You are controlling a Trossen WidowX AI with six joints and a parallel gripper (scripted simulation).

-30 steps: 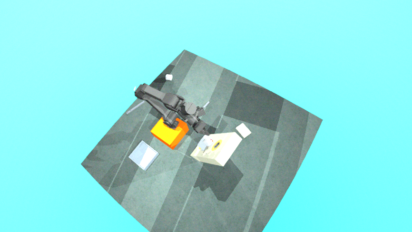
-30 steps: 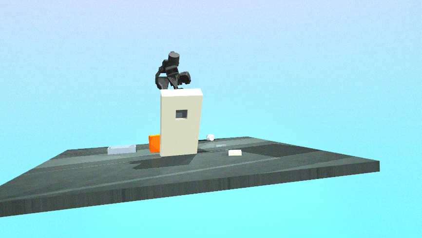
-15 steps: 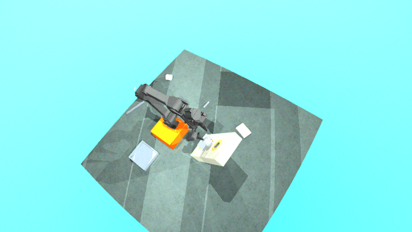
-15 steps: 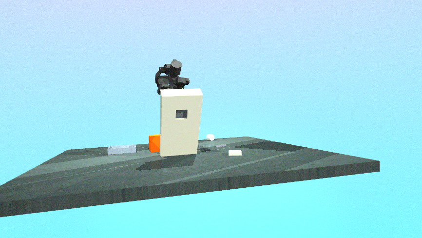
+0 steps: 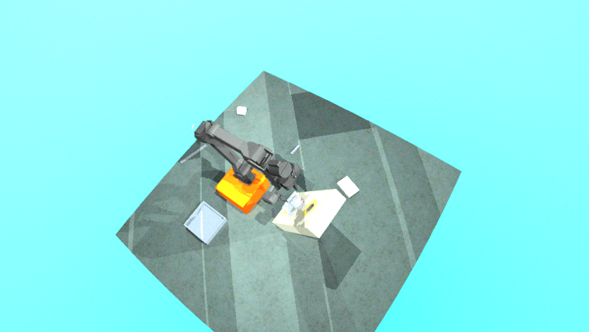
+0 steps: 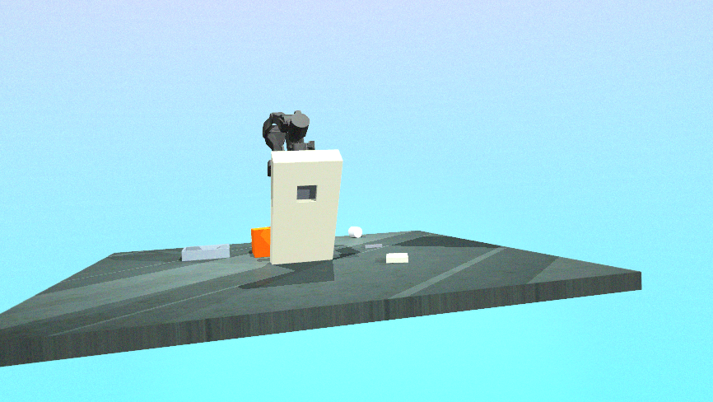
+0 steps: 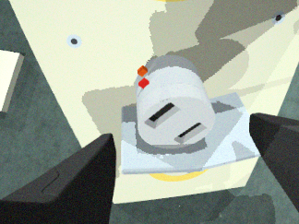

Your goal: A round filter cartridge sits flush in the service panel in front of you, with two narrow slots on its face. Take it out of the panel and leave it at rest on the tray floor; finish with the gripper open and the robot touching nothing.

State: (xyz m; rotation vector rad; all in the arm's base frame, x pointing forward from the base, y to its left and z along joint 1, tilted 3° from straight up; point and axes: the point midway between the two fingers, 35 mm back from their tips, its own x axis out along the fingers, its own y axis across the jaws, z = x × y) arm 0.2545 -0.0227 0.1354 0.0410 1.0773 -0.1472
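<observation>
My gripper tip is 20 mm short of the filter cartridge and 40 mm above it. The rest, counted from my gripper tip: white block: 160 mm ahead, 220 mm to the left, 200 mm below; then tray: 370 mm behind, 240 mm to the right, 200 mm below; then service panel: 60 mm ahead, 20 mm to the right, 60 mm below.
</observation>
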